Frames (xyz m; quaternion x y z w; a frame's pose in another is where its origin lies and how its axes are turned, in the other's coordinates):
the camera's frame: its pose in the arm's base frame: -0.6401 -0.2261 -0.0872 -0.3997 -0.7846 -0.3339 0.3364
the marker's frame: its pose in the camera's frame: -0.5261 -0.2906 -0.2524 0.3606 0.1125 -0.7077 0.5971
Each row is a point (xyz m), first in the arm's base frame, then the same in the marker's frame.
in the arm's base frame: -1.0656 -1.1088 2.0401
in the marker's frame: 0.8658 1.4764 -1.8897
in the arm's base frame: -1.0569 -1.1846 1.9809
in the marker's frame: 0.9195 1.4040 -1.8553
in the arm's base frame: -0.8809 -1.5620 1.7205
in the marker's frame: 1.1295 0.9661 -1.7819
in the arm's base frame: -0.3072 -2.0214 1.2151
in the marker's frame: 1.1899 0.0783 -1.7200
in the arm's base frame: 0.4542 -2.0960 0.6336
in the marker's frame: 0.8162 -0.8029 -1.6353
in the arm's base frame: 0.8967 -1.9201 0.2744
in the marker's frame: 0.4049 -1.2234 -1.5362
